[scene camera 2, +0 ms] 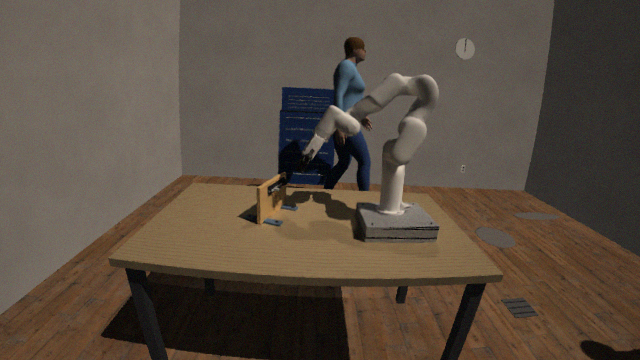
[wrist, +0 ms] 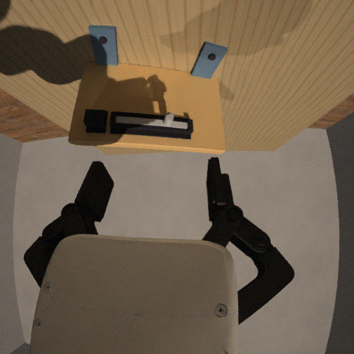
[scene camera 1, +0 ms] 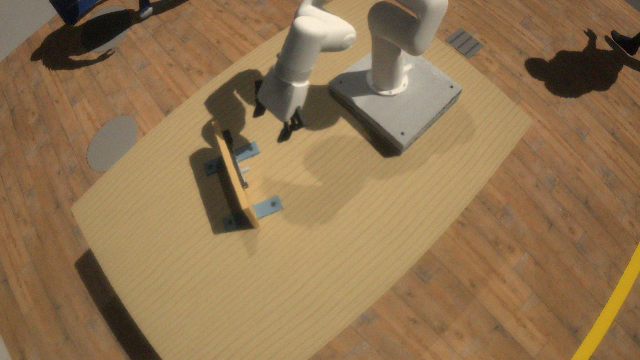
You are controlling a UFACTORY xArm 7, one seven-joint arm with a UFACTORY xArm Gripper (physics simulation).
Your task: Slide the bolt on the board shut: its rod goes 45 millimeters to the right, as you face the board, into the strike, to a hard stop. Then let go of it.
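Places are measured from the arm's base along level axes (x left, y back, z up), in metres.
Pixels of known places: gripper, between the fingertips: (scene camera 2: pixel 299 168) (scene camera 1: pixel 269 128); arm's base, origin of its link: (scene camera 2: pixel 390 210) (scene camera 1: pixel 387 79).
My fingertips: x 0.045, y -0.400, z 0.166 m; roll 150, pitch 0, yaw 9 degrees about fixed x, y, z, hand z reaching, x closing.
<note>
For each thing: its top centre in the pictures, then the offset to it from my fingertips. "*": a spot on its surface instead. Level surfaces: height alone.
- orange board, centre of its top: (scene camera 1: pixel 228 161) (scene camera 2: pixel 272 179) dy -0.121, dx -0.016, dz -0.063 m
- pale knob, centre of its top: (scene camera 1: pixel 245 168) dy -0.093, dx +0.011, dz -0.091 m
- black strike, a spot on its surface: (scene camera 1: pixel 228 136) * dy -0.087, dx -0.092, dz -0.088 m
- table, height of its surface: dz -0.226 m
The orange board (scene camera 1: pixel 246 204) (scene camera 2: pixel 265 206) (wrist: pixel 202 102) stands upright on the table. In the wrist view its top edge is toward the bottom. The black bolt housing (wrist: pixel 150 131) holds a light grey rod (wrist: pixel 137 121) with a pale knob (scene camera 1: pixel 244 170) (wrist: pixel 169 119), which stands toward the housing's end away from the strike. The black strike (scene camera 1: pixel 228 136) (wrist: pixel 95 121) is a separate block; an orange gap shows between it and the housing, and no rod shows crossing it. My gripper (scene camera 1: pixel 270 126) (scene camera 2: pixel 304 162) (wrist: pixel 155 170) is open and empty, above and apart from the board, touching nothing.
Blue feet (scene camera 1: pixel 268 206) (scene camera 2: pixel 273 222) (wrist: pixel 210 60) fix the board to the table (scene camera 1: pixel 325 260) (scene camera 2: pixel 300 260). The robot's grey base (scene camera 1: pixel 420 95) (scene camera 2: pixel 400 232) stands on the bolt side. A person (scene camera 2: pixel 348 80) is behind the table, near a blue cabinet (scene camera 2: pixel 300 120).
</note>
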